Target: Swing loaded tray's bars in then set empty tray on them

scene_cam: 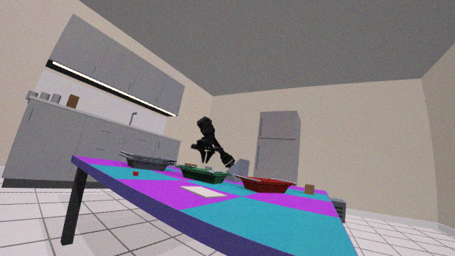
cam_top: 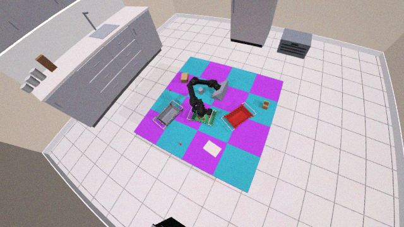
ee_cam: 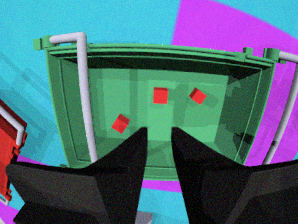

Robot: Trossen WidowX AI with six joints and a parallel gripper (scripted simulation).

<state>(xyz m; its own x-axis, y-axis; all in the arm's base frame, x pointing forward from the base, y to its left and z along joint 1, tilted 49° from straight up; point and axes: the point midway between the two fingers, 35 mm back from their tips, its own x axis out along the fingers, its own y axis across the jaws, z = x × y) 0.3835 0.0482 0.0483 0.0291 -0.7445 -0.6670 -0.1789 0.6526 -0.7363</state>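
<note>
Now: gripper tip 320 mm to the right of the red tray, 140 mm past it and 50 mm above it. The rest, counted from my gripper tip: white flat plate: 250 mm ahead, 210 mm to the left, 100 mm below.
</note>
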